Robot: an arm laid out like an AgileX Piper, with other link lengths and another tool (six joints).
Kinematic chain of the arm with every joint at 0, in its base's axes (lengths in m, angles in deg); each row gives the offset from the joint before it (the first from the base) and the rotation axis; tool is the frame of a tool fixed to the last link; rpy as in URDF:
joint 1: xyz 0 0 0.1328 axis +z
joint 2: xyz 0 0 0 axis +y
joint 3: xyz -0.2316 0 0.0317 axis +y
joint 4: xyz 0.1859 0 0.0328 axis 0.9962 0 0.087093
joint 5: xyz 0 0 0 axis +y
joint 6: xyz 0.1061 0 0.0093 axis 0.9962 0 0.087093
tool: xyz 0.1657 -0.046 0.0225 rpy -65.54 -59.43 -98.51
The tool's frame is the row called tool.
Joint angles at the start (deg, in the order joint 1, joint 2, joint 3, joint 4, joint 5, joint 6): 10.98 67.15 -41.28 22.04 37.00 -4.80
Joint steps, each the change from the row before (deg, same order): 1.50 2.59 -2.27 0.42 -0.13 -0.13; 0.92 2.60 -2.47 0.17 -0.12 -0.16; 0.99 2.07 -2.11 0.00 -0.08 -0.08; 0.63 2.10 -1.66 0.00 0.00 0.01
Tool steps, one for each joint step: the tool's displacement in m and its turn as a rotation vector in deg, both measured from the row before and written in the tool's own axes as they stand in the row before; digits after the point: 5 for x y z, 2 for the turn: 0.00074 -0.00890 0.00829 0.49 -1.20 -0.65; 0.00402 -0.00759 0.00739 0.31 -0.68 -0.58; 0.00295 -0.00721 0.00645 0.33 -0.63 -0.75; 0.00149 -0.00298 0.00633 -0.12 -0.72 -0.22
